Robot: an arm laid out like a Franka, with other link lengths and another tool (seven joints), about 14 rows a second.
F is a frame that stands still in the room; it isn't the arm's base.
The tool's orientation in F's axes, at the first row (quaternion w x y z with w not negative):
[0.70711, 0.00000, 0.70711, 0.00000]
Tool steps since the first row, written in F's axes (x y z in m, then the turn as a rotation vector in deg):
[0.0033, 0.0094, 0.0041, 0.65, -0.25, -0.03]
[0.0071, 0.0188, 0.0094, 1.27, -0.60, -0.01]
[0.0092, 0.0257, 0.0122, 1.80, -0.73, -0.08]
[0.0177, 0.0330, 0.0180, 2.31, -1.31, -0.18]
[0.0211, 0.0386, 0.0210, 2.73, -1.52, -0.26]
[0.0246, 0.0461, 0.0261, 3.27, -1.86, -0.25]
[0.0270, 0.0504, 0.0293, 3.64, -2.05, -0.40]
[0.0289, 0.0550, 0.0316, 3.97, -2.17, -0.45]
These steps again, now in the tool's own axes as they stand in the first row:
[-0.0041, 0.0094, 0.0033, 0.03, -0.25, 0.65]
[-0.0094, 0.0188, 0.0071, 0.01, -0.60, 1.27]
[-0.0122, 0.0257, 0.0092, 0.08, -0.73, 1.80]
[-0.0180, 0.0330, 0.0177, 0.18, -1.31, 2.31]
[-0.0210, 0.0386, 0.0211, 0.26, -1.52, 2.73]
[-0.0261, 0.0461, 0.0246, 0.25, -1.86, 3.27]
[-0.0293, 0.0504, 0.0270, 0.40, -2.05, 3.64]
[-0.0316, 0.0550, 0.0289, 0.45, -2.17, 3.97]

